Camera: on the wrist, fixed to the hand. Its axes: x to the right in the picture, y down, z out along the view.
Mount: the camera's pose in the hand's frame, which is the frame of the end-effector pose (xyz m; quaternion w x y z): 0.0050 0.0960 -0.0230 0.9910 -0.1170 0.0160 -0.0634
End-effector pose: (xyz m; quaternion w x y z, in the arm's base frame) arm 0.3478 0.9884 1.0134 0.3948 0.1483 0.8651 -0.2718
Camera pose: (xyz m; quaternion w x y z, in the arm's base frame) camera 0.3760 1.0797 0.9881 0.3775 0.0503 0.9048 -0.1908
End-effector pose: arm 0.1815 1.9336 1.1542 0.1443 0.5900 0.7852 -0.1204
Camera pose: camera 0.2705 1.9727 1.1719 0.1918 0.5200 0.8319 -0.0272
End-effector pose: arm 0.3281 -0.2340 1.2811 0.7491 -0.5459 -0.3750 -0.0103
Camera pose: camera 0.3851 -0.2123 1.2034 0.6839 -0.6047 -0.3931 -0.1103
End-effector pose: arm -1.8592 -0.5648 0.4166 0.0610 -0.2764 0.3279 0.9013
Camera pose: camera -1.8808 -0.6542 0.4529 0.0800 -0.3163 0.2029 0.9233
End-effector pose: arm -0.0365 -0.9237 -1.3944 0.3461 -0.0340 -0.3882 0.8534
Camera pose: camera -0.0870 -0.9500 -1.4752 0.3993 -0.0632 -0.4812 0.7778
